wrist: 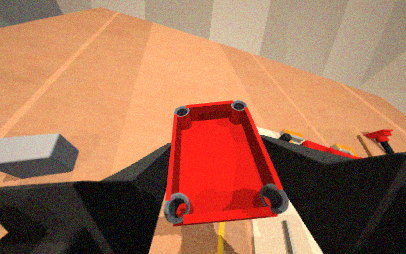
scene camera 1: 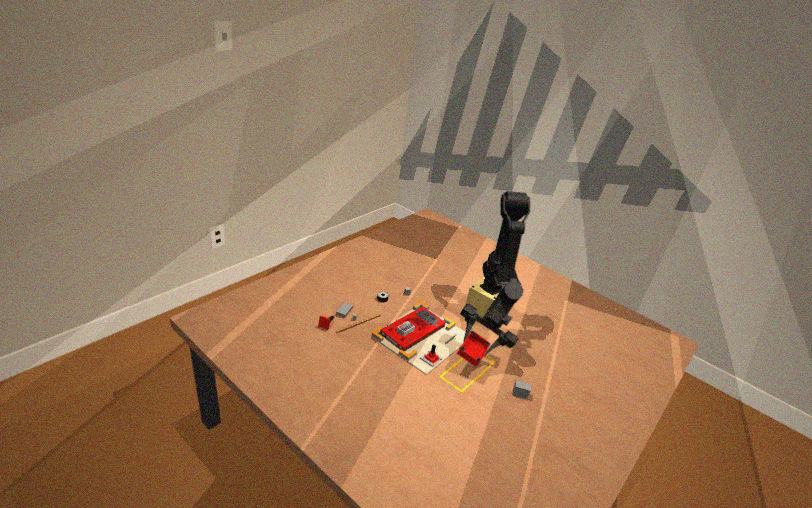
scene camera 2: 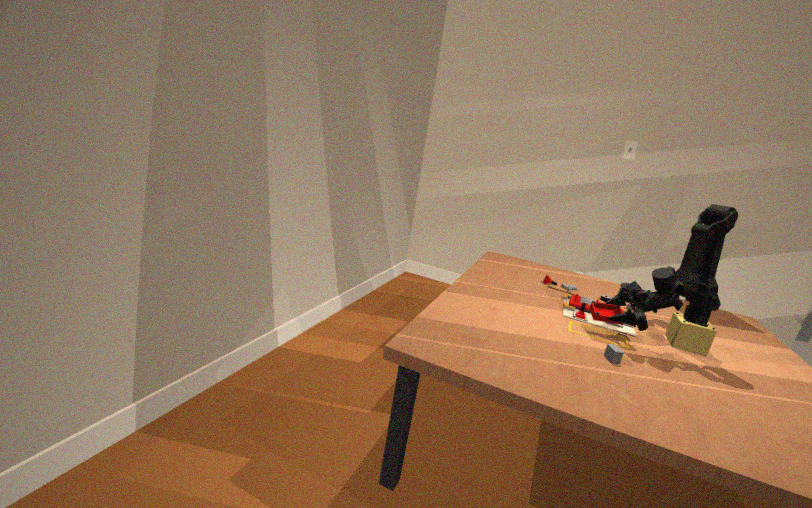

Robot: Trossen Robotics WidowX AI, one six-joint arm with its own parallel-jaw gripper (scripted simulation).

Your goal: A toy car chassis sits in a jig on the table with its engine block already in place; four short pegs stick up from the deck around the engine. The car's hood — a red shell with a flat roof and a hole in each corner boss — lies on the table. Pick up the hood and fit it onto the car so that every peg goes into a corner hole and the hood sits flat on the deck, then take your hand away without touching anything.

Labels:
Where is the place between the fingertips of my gripper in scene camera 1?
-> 474, 348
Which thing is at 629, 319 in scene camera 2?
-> My gripper.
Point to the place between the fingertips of my gripper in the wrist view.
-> At 215, 143

